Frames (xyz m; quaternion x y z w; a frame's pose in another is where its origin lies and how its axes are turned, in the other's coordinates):
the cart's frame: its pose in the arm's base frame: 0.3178 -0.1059 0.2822 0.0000 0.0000 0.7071 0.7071
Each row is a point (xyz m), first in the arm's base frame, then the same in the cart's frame.
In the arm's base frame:
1: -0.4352 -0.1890 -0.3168
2: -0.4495 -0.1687 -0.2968
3: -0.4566 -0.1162 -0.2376
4: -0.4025 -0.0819 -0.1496
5: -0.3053 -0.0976 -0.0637
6: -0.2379 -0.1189 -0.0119
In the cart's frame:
1: -0.0831 0.7530 -0.5990
2: -0.0628 0.7673 -0.5790
3: -0.0103 0.7744 -0.5198
4: 0.0240 0.7203 -0.4318
5: 0.0083 0.6231 -0.3459
6: -0.0130 0.5557 -0.2941

